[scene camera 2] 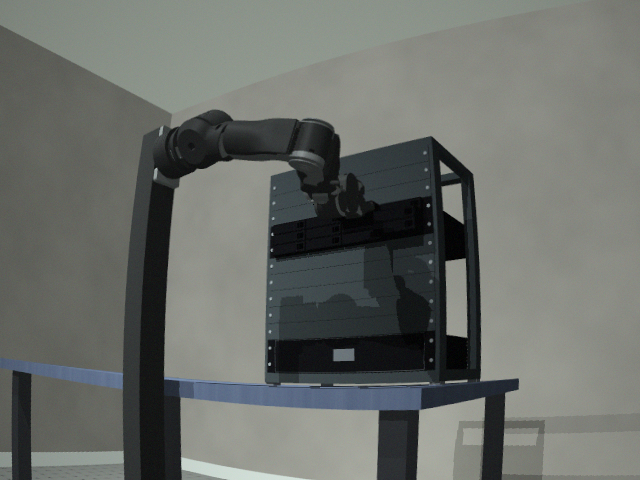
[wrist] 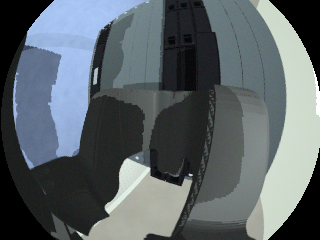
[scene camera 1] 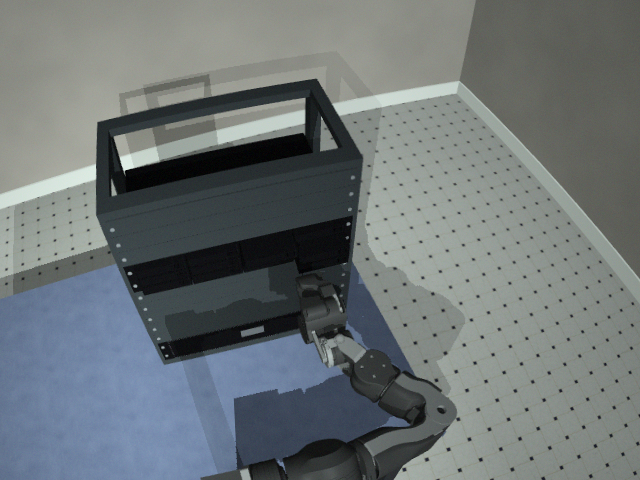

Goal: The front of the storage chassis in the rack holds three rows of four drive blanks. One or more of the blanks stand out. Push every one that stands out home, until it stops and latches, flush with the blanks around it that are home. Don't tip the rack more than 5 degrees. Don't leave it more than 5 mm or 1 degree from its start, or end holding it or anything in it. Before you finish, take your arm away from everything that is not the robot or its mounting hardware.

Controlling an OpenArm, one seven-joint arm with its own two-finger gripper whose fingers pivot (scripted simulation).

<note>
In view: the gripper [scene camera 1: 308,276].
The gripper shows as well in the wrist view [wrist: 176,134].
</note>
